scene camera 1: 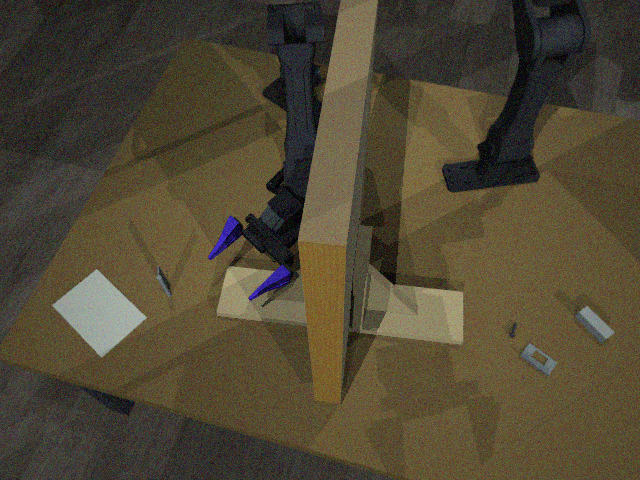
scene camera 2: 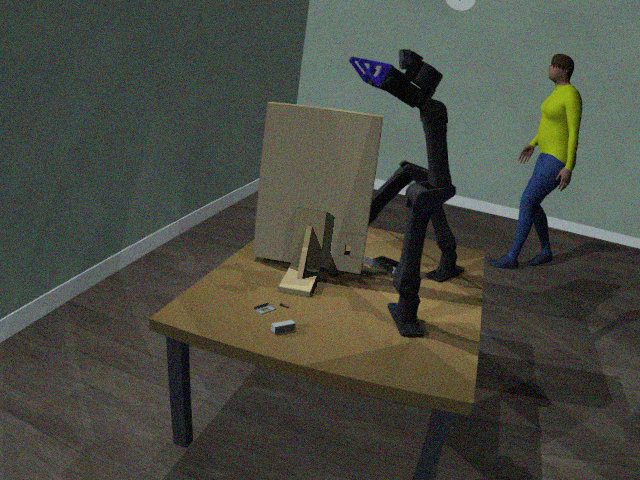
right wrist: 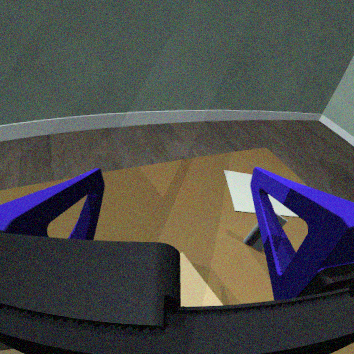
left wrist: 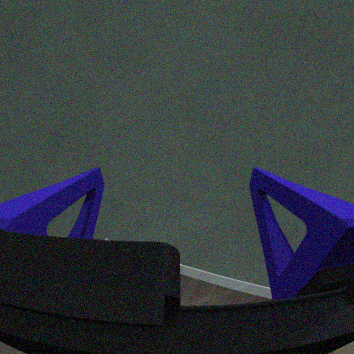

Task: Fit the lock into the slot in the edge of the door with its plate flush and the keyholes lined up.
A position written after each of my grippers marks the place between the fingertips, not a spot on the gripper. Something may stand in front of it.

Observation:
My left gripper (scene camera 2: 354, 59) is open, with nothing in its grasp. My right gripper (scene camera 1: 228, 279) is open, with nothing in its grasp. The table carries a white sheet (scene camera 1: 95, 308). I also see a wooden door (scene camera 1: 332, 213) and a pale stand (scene camera 2: 309, 229).
The white sheet is seen too in the right wrist view (right wrist: 238, 183). My left gripper is seen too in the left wrist view (left wrist: 176, 175). My right gripper shows as well in the right wrist view (right wrist: 176, 175). Scene camera 2 does not show the white sheet, which is hidden by the pale stand. The left wrist view misses the white sheet: it is out of frame.

